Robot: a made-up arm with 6 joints.
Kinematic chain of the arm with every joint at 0, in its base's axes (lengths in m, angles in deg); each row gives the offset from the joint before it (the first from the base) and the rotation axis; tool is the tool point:
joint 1: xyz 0 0 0.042 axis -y
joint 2: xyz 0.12 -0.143 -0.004 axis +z
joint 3: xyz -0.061 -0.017 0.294 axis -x
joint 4: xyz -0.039 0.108 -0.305 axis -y
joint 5: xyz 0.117 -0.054 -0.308 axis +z
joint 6: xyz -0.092 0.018 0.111 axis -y
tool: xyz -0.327 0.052 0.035
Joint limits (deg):
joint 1: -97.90..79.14
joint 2: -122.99..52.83
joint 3: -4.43..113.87
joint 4: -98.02..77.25
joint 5: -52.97..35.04
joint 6: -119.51..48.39
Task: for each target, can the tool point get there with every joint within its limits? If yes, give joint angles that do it. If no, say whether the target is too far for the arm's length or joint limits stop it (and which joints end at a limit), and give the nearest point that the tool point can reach.
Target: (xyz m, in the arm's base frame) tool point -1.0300 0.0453 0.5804
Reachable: no: joint limits stop it (at a limit: joint 3, joint 5, joint 6) | nearest point -0.7795 0.0058 0.4494 | short by 0.285 m
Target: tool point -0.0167 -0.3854 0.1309
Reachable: yes | joints 31.01 12.18 95.85 37.81 -45.47 -70.08
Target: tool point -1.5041 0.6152 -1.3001
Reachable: no: too far | nearest point -0.7050 0.1558 -0.3913 | short by 1.294 m
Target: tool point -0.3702 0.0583 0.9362
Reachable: no: joint limits stop it (at a limit: joint 3, joint 5, joint 6) | nearest point -0.3343 0.0419 0.8494 | short by 0.095 m
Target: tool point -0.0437 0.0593 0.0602
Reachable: yes | joints 0.75 -78.89 40.34 58.84 10.46 -74.13
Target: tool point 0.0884 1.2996 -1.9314
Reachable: no: too far | nearest point 0.0279 0.2485 -0.5810 | short by 1.712 m
